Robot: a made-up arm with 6 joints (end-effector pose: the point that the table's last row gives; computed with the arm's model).
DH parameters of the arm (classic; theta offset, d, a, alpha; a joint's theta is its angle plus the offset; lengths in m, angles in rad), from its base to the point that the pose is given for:
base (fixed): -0.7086 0 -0.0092 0
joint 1: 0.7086 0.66 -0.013 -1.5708
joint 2: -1.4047 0 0.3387 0
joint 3: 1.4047 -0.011 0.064 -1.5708
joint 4: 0 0.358 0.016 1.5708
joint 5: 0 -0.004 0.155 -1.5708
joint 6: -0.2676 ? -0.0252 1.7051
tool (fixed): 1.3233 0.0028 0 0
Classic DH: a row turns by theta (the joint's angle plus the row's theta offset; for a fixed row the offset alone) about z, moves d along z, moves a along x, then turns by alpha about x.
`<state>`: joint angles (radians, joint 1 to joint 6).
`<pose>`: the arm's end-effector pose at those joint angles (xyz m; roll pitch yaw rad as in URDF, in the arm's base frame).
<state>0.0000 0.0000 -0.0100 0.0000 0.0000 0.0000</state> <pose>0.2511 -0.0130 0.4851 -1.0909 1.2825 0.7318</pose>
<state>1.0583 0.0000 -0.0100 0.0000 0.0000 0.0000</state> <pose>0.1361 0.2216 0.4851 -1.0909 1.2825 1.7901</pose>
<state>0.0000 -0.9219 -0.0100 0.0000 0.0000 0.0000</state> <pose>0.2831 -0.0130 0.7703 -1.7144 0.4234 0.2099</pose>
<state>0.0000 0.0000 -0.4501 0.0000 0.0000 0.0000</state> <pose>0.4474 -0.0130 0.6253 -1.5604 0.8903 0.3067</pose>
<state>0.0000 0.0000 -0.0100 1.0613 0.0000 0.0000</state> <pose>0.1693 -0.1363 0.4843 -1.0563 1.2803 -0.2963</pose>
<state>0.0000 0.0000 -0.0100 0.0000 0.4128 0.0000</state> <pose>0.1792 -0.0130 0.4451 0.5756 1.2981 2.3585</pose>
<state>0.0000 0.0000 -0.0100 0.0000 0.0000 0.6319</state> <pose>0.2536 0.0026 0.4852 -1.0711 1.2799 0.1189</pose>
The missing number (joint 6, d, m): 0.1534
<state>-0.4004 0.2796 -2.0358 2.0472 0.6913 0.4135</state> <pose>0.6005 -0.2826 1.1251 0.5552 -0.4485 -0.0339</pose>
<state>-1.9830 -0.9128 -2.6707 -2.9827 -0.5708 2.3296</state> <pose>0.1037 0.2329 1.3415 2.4499 -1.1983 -0.6250</pose>
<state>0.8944 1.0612 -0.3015 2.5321 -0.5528 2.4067</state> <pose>0.0825 -0.1419 0.5714 0.0823 0.2201 -2.1946</pose>
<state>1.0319 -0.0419 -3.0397 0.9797 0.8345 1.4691</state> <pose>-0.0154 -0.0111 1.5708 -0.0645 -0.8802 1.6577</pose>
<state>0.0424 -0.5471 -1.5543 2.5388 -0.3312 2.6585</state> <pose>0.3056 -0.1324 1.0961 -2.8949 -0.1865 0.1313</pose>
